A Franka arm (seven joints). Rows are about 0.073 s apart.
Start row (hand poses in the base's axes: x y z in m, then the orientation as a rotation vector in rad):
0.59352, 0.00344, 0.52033, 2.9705, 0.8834, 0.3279
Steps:
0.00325, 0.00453, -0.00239, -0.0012, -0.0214, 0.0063
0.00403, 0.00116, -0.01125, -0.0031, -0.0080, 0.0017
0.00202, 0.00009, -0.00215, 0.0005, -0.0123, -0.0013
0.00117, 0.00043, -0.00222, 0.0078, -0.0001, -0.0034
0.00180, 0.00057, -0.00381, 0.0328, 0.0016, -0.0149
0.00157, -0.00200, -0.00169, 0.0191, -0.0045, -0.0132
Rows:
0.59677, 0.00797, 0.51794, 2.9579, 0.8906, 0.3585
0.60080, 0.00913, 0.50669, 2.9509, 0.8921, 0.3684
0.60282, 0.00922, 0.50454, 2.9462, 0.8888, 0.3863
0.60399, 0.00965, 0.50232, 2.9543, 0.8842, 0.3907
0.60579, 0.01022, 0.49851, 2.9895, 0.8638, 0.4062
0.60736, 0.00822, 0.49682, -2.9861, -0.8379, -0.4200

